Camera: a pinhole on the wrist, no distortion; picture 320 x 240 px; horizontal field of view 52.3 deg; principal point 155.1 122.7 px. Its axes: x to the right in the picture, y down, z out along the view. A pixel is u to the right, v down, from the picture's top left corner.
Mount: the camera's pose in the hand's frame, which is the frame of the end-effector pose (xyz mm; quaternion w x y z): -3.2 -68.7 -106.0 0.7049 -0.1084 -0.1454 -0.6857
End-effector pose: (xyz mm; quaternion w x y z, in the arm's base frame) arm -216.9 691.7 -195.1 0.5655 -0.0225 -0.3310 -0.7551
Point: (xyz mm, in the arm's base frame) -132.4 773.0 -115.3
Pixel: 23.4 55.4
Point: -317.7 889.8 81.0
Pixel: 214.4 130.1
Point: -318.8 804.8 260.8
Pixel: 172.1 215.2
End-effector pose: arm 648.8 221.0 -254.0 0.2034 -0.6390 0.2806 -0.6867
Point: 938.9 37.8 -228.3
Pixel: 149.3 222.6
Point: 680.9 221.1 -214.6
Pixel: 181.7 209.4
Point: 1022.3 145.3 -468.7
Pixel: 123.3 51.0
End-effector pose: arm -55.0 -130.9 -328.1 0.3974 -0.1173 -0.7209 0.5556
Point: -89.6 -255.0 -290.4
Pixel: 275.8 85.8
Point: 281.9 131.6 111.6
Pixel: behind the camera
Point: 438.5 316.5 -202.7
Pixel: behind the camera
